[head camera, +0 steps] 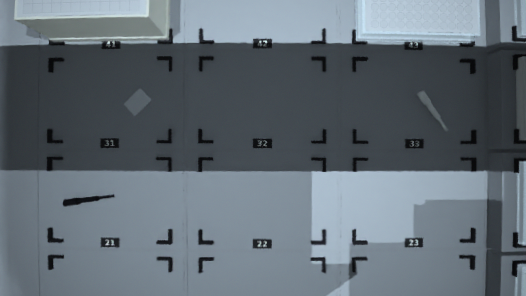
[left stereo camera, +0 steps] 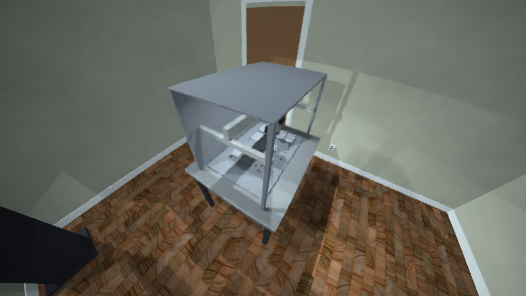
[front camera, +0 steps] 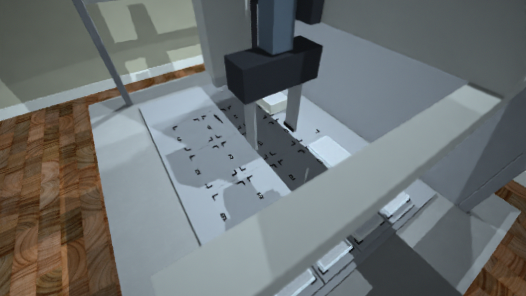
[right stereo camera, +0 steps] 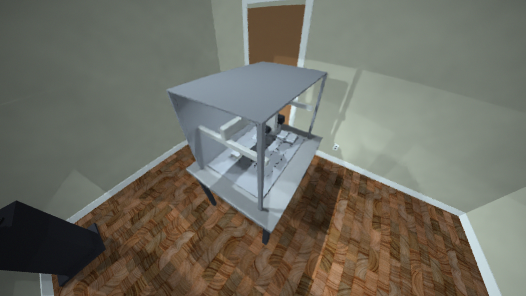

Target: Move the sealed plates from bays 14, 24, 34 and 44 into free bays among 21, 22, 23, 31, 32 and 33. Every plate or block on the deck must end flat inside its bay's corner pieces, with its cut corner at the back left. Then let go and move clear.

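Places are measured from the robot's base along level axes (x back, y right, z up), in metres.
Where they show: gripper, between the fingertips: [front camera: 271,136]; robot's base, origin of its link: [front camera: 174,128] [right stereo camera: 267,176].
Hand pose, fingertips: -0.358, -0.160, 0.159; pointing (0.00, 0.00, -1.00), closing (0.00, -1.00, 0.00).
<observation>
Things, the pixels of their top centre, and the offset from my fingertips, as dx, dy, dz. "pt": a spot on its surface instead.
- bay 44, a spot on its surface: [head camera: 521,17] pt -0.135, -0.180, -0.138
- bay 24, a spot on its surface: [head camera: 523,202] pt -0.135, +0.009, -0.139
- bay 14, a spot on its surface: [head camera: 522,281] pt -0.135, +0.090, -0.138
- dark slim stick, centre of its top: [head camera: 85,200] [front camera: 218,117] +0.314, +0.009, -0.151
- small pale square, a spot on its surface: [head camera: 137,102] pt +0.263, -0.094, -0.158
- pale slim stick, centre of its top: [head camera: 437,110] [front camera: 306,174] -0.054, -0.085, -0.151
- tall cream block, centre of its top: [front camera: 270,94] [left stereo camera: 238,150] +0.294, -0.204, -0.117
- welled plate, centre of its top: [front camera: 331,151] -0.034, -0.204, -0.145
- grey enclosure, a spot on its surface: [left stereo camera: 250,90] [right stereo camera: 244,90] pt +0.428, +0.038, +0.532
My gripper [front camera: 273,138] is open and empty above the middle of the deck. Four plates stand along the right side: bay 44 [front camera: 397,205] [head camera: 521,17], bay 34 in shadow [front camera: 368,226] [head camera: 521,95], bay 24 [front camera: 334,256] [head camera: 523,202] and bay 14 [front camera: 296,285] [head camera: 522,281]. The beam hides parts of that side in the front view. Bays 22 and 32 hold no plate. Bay 21 has a dark slim stick [front camera: 218,119] [head camera: 88,200] lying in it, bay 31 a small pale square [head camera: 137,102], bay 33 a pale slim stick [front camera: 306,173] [head camera: 432,110]. Bay 23 holds no plate.
A tall cream block [front camera: 274,102] [head camera: 92,27] stands at bay 41. A welled plate [front camera: 329,150] [head camera: 418,17] lies at bay 43. A pale gantry beam [front camera: 325,195] crosses the front view. A grey enclosure [left stereo camera: 250,90] [right stereo camera: 250,90] surrounds the deck.
</observation>
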